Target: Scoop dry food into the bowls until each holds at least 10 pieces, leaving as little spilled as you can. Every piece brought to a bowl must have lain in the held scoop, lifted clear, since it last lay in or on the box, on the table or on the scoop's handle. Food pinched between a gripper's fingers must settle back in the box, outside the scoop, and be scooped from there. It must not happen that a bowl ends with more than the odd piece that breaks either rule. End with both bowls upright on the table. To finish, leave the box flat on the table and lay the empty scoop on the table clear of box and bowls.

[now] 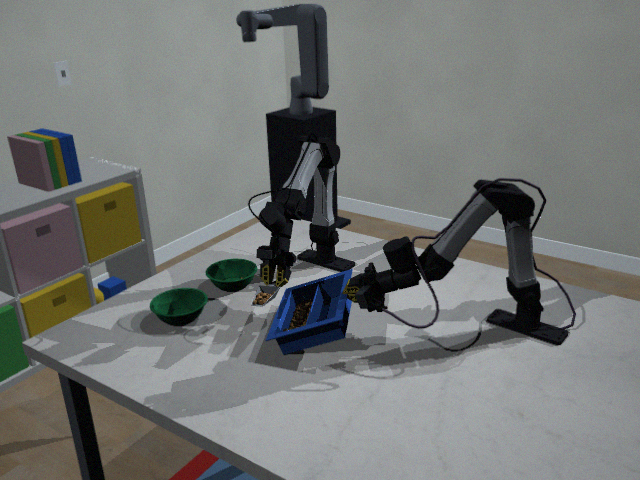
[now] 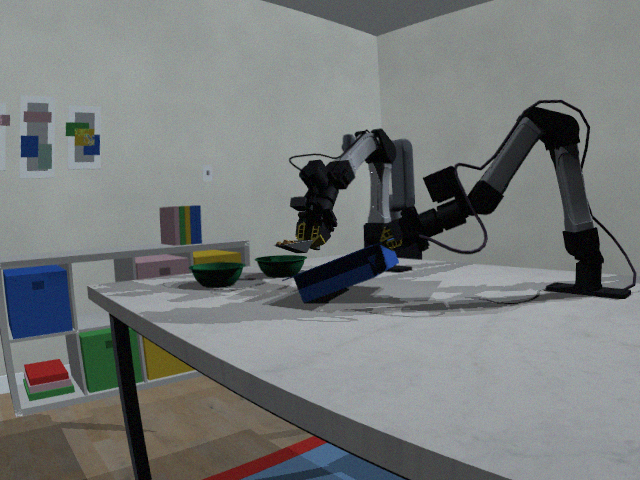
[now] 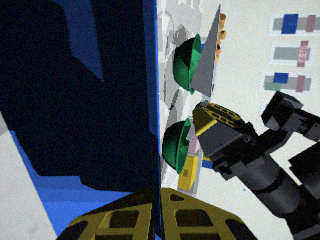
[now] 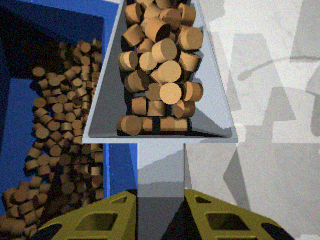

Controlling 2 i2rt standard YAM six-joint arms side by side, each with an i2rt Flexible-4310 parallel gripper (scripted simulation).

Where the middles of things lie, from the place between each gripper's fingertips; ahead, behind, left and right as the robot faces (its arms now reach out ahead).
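Relative to the blue box (image 1: 326, 291), my right hand is 20 mm past it, 130 mm to the right of it and 40 mm above it. The grey scoop (image 4: 160, 158) is 20 mm to the left of my right hand and 40 mm ahead of it.
My left hand (image 1: 343, 293) is 50 mm short of the blue box, 70 mm to the left of it and 50 mm above it. Measured from my left hand, the scoop is 110 mm ahead, 180 mm to the right and 10 mm below.
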